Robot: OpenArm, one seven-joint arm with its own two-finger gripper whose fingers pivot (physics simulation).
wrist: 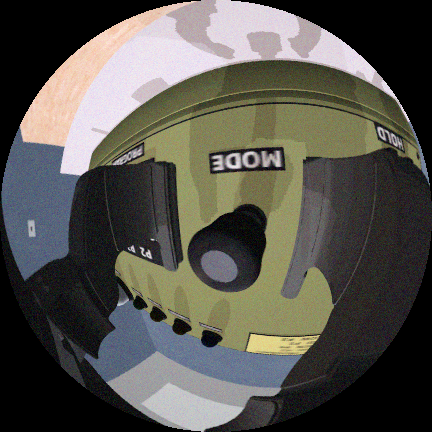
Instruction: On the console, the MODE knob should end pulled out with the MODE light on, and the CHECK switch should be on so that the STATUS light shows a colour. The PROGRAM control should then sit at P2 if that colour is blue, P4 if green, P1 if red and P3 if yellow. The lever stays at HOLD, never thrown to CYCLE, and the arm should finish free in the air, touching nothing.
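The green console (270,310) fills the middle of the wrist view, its labels upside down. The black MODE knob (226,252) stands out from the panel below the MODE label (247,160) in the picture. My gripper (232,222) is partly open, one finger on each side of the knob, with visible gaps between knob and fingers. The PROGRAM label (131,154) is partly hidden behind the left finger, and a P2 mark (146,251) shows by that finger. The HOLD label (390,136) is above the right finger. The lever and CHECK switch cannot be made out, and no STATUS colour can be read.
Several small black knobs (181,326) line the console's lower edge in the picture, beside a pale rounded part (122,295). A yellow instruction card (280,343) is partly hidden by the right finger. A white surface (100,112) with gripper shadows lies beyond the console.
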